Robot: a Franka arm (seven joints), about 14 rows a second.
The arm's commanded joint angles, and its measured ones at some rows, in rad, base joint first. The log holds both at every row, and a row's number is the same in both.
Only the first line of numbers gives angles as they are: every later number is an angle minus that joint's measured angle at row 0.
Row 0, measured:
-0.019 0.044 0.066 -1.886 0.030 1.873 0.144
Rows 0 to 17, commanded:
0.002 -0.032 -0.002 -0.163 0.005 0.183 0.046
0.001 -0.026 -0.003 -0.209 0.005 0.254 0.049
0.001 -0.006 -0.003 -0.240 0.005 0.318 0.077
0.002 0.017 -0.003 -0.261 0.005 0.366 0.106
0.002 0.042 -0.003 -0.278 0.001 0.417 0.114
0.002 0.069 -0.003 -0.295 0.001 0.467 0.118
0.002 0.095 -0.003 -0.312 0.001 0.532 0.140
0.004 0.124 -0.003 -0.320 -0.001 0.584 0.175
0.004 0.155 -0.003 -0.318 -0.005 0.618 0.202
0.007 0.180 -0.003 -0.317 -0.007 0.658 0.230
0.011 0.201 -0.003 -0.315 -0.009 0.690 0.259
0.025 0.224 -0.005 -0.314 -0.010 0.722 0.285
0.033 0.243 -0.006 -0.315 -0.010 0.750 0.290
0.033 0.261 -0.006 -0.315 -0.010 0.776 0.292
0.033 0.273 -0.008 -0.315 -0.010 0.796 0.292
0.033 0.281 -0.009 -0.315 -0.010 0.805 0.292
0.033 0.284 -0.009 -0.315 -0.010 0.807 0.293
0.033 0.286 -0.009 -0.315 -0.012 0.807 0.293
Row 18, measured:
0.027 0.286 -0.003 -0.316 -0.001 0.795 0.270
